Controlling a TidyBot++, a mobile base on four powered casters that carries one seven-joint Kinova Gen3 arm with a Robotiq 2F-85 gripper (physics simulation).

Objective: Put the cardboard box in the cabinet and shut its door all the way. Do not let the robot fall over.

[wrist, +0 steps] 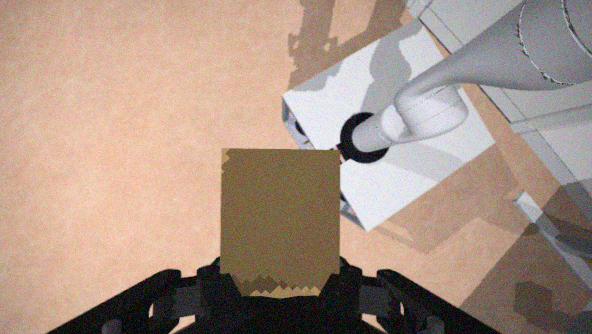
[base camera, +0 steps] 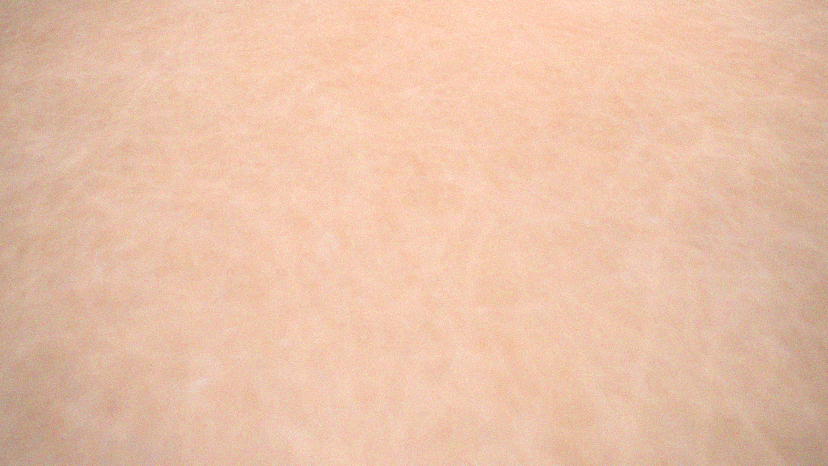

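Seen in the pictures: gripper, fingertip midpoint: (wrist: 281,262); arm's base, link origin: (wrist: 366,137).
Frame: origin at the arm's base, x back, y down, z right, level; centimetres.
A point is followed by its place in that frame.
The brown cardboard box (wrist: 280,215) @[z 2.1, x -29.5, y -52.4 cm] is between the two black fingers in the wrist view, at the lower middle, with its flat face toward the camera. My gripper (wrist: 281,262) @[z -1.6, x -31.7, y -47.4 cm] is shut on the box and holds it up over the floor, apart from the white robot base. The cabinet cannot be made out for certain in these views. Neither the box nor the gripper shows in the base camera view.
In the wrist view the white robot base (wrist: 400,170) @[z -14.7, x 4.5, y 1.4 cm] and grey arm (wrist: 480,60) @[z 3.0, x -4.6, y -43.7 cm] are right of the box. Pale panelled furniture (wrist: 545,110) @[z -35.6, x 92.2, y 21.6 cm] stands close beyond the base at the right. A grey-white bar (wrist: 550,235) lies at the lower right. Tan floor (base camera: 413,231) @[z 2.0, x -45.2, y 39.6 cm] shows in the base camera view.
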